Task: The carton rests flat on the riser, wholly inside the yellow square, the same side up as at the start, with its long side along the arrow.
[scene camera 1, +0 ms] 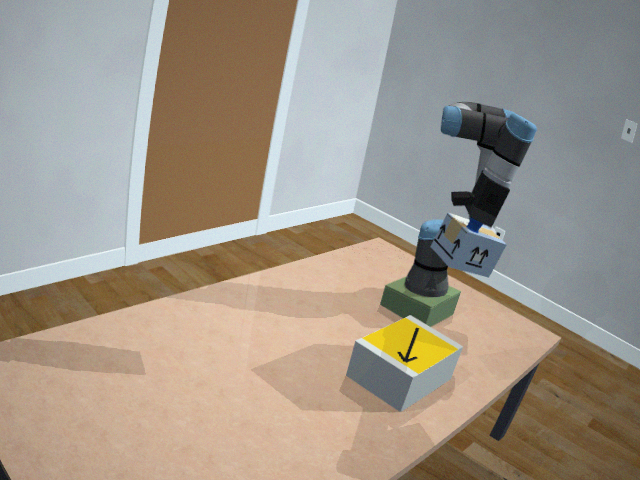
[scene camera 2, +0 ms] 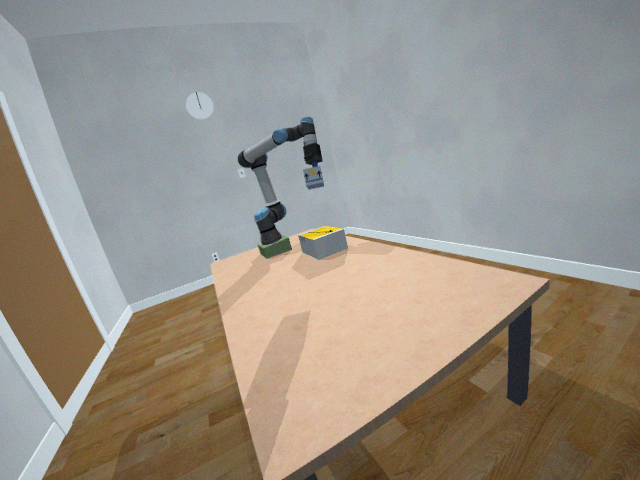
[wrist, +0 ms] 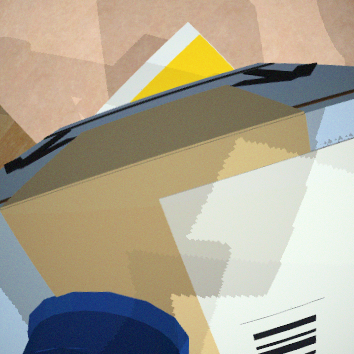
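Observation:
The blue-grey carton (scene camera 1: 479, 254) (scene camera 2: 313, 182) (wrist: 97, 232), with tan tape, a white label and black arrows pointing up, hangs in the air from my blue suction cup (scene camera 1: 474, 224) (scene camera 2: 314, 164) (wrist: 107, 325). The cup is on its top face, off the label. The carton is well above the grey riser (scene camera 1: 377, 374) (scene camera 2: 330, 246) (wrist: 156, 65) and apart from it. The yellow square (scene camera 1: 387, 341) (scene camera 2: 314, 236) (wrist: 195, 60) and its black arrow (scene camera 1: 412, 343) show on the riser's top. In the wrist view the carton hides much of the square.
The arm's base stands on a green block (scene camera 1: 405, 301) (scene camera 2: 275, 248) beside the riser. Both stand on the long tan table (scene camera 1: 206, 392) (scene camera 2: 372, 320), near one end. The table's edge runs close by the riser. Walls stand beyond the table.

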